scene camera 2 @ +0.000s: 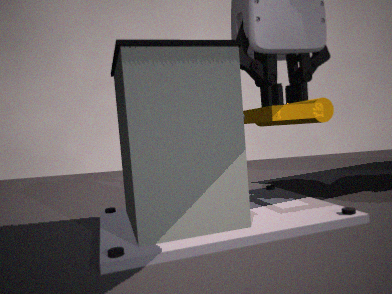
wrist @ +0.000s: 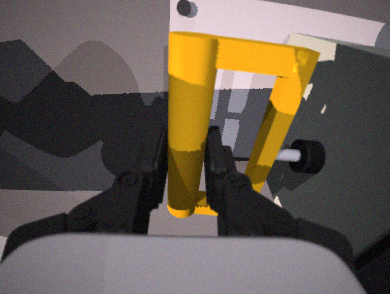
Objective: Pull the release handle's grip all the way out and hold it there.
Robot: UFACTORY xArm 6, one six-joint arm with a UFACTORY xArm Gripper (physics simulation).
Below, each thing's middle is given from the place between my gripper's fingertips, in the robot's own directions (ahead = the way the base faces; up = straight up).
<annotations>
The pale base plate (scene camera 2: 276, 214) lies 90 mm ahead of my hand, 40 mm to the left of it and 100 mm below it.
</annotations>
